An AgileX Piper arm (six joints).
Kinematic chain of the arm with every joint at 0, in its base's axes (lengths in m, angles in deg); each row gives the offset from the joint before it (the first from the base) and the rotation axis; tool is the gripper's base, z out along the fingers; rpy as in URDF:
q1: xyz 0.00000 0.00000 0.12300 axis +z
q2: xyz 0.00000 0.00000 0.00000 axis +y
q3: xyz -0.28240 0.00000 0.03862 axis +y
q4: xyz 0.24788 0.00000 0.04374 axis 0.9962 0 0.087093
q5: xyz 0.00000 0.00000 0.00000 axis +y
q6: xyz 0.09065 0.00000 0.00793 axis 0.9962 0 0.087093
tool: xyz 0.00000 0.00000 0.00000 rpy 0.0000 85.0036 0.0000
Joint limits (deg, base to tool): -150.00..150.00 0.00..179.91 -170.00..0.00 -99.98..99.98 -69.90..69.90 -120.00..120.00
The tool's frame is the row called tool.
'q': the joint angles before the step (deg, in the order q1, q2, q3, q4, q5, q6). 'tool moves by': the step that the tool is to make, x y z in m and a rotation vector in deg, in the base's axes. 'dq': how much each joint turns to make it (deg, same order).
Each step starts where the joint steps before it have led.
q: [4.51 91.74 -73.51 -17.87 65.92 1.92]
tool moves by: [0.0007 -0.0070 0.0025 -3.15 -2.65 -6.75]
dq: [0.01 0.01 -0.02 -5.14 0.33 8.44]
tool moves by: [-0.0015 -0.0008 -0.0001 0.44 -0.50 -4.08]
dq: [0.00 0.00 0.00 -0.30 1.03 4.11]
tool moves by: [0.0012 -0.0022 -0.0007 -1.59 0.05 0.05]
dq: [0.00 0.29 0.02 -1.69 0.00 0.37]
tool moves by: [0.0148 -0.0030 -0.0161 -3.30 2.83 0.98]
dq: [-0.01 4.23 -1.22 -3.14 0.00 -0.19]
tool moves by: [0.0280 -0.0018 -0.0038 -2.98 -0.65 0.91]
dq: [0.00 5.50 -5.92 -3.15 0.00 -0.03]
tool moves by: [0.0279 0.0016 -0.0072 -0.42 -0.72 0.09]
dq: [0.00 5.73 -6.46 -0.49 0.06 0.02]
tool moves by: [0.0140 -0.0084 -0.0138 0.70 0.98 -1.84]
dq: [-1.50 3.83 -2.83 0.77 0.01 0.14]
